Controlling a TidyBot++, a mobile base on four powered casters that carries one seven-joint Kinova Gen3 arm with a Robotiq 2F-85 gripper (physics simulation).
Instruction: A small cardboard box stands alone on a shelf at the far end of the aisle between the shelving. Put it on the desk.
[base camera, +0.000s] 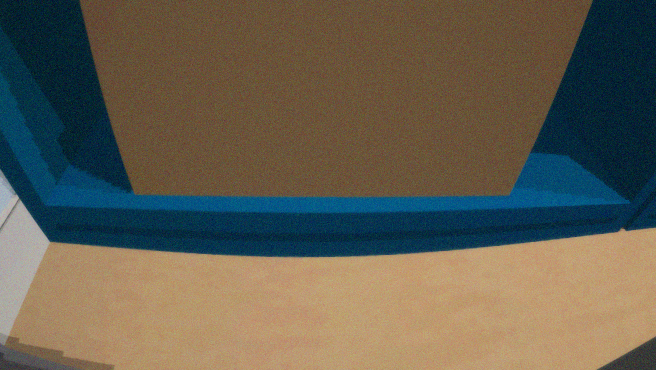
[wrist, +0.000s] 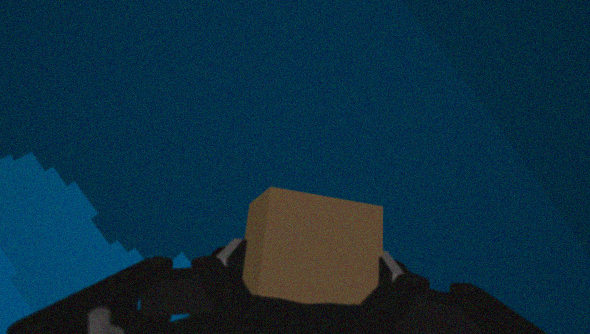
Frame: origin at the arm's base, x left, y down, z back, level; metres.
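Seen in the pictures: gripper, between the fingertips: (wrist: 308, 262).
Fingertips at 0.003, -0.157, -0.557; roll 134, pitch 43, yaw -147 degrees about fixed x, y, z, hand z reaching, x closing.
Observation:
Pixels of each thing's top centre, then the offset from my fingertips to it, as dx, dy, dz. "spot": a spot on its surface instead. Level surfaces: height alone.
- small cardboard box, centre of its top: (wrist: 325, 297) -0.008, -0.031, +0.012
- blue shelf surface, height of its surface: dy +0.020
- large brown box, a spot on its surface: (base camera: 320, 100) spot: -0.014, +0.362, +0.181
- Wood-coloured floor, height of its surface: dy +0.553
The small cardboard box (wrist: 320, 247) is in the lower middle of the wrist view, with a blue shelf surface (wrist: 300, 100) behind it. My gripper (wrist: 308, 262) is shut on the box, one dark finger against its left side and one against its right side. The box's lower end is hidden behind the gripper. Whether the box touches the shelf I cannot tell. The gripper and the small box do not show in the base camera view. The desk does not show in either view.
In the base camera view a large brown box (base camera: 320, 100) stands close ahead on the bottom board of a blue shelving unit (base camera: 320, 225). Wood-coloured floor (base camera: 320, 305) lies in front of it. A pale wall (base camera: 25, 250) is at the left edge.

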